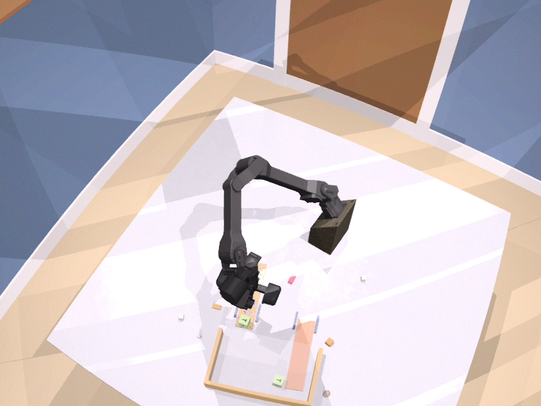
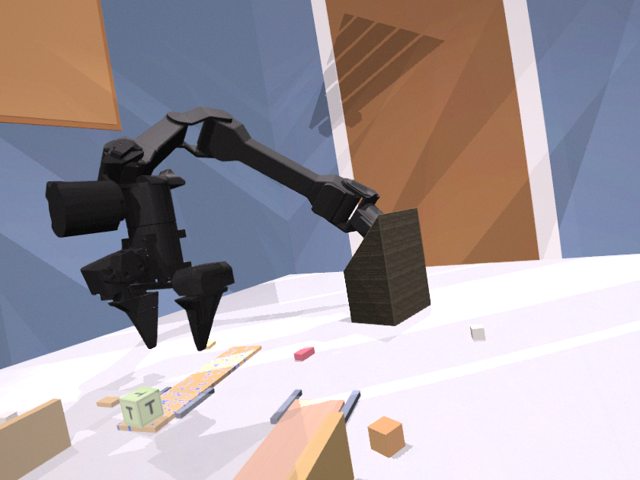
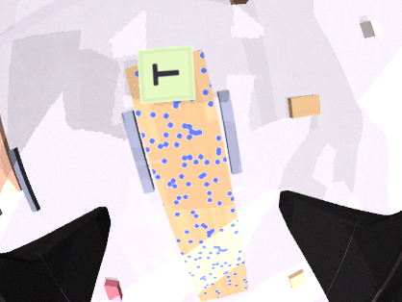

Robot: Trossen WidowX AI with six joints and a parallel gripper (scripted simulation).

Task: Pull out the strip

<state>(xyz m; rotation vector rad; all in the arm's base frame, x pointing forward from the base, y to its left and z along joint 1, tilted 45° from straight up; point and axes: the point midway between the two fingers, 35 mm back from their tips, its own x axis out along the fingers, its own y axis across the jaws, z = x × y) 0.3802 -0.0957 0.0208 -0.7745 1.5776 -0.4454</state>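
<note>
Now: the pink block 160 mm behind my gripper tip, 60 mm to the left of it and 60 mm below it. Also, from my gripper tip: orange cube (30 mm behind, 280 mm to the left, 50 mm below).
</note>
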